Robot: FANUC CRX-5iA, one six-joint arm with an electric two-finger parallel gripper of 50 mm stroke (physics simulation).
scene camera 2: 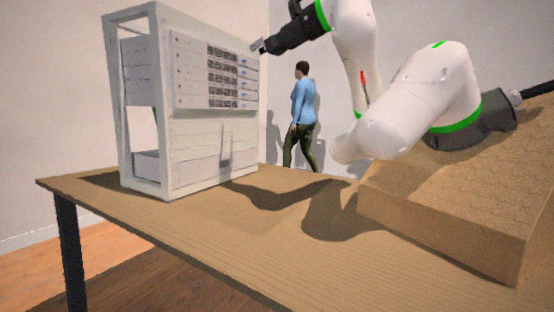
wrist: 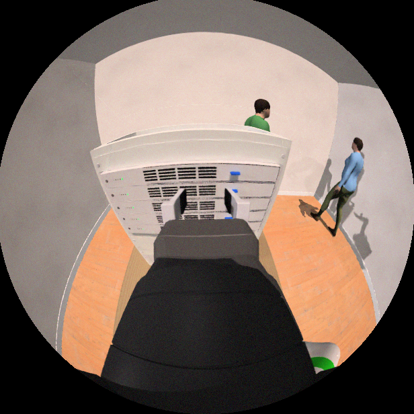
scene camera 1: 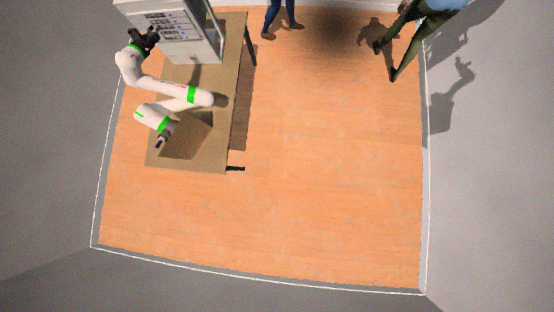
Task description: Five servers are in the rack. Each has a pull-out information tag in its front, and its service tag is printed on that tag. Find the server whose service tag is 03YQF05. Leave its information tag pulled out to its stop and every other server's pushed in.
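Observation:
The white rack stands on the table and holds five stacked light-grey servers. The top server has a blue tab at the right of its vents. The blue tabs of the servers below show in a column in scene camera 2. In the wrist view the lower tabs are partly hidden by my gripper. No tag stands visibly far out, and no service tag print is readable. My gripper is open and empty, in front of the upper servers and apart from them.
The wooden table carries the rack and a tilted wooden block under the arm's base. A person in blue stands right of the rack. A person in green is behind it.

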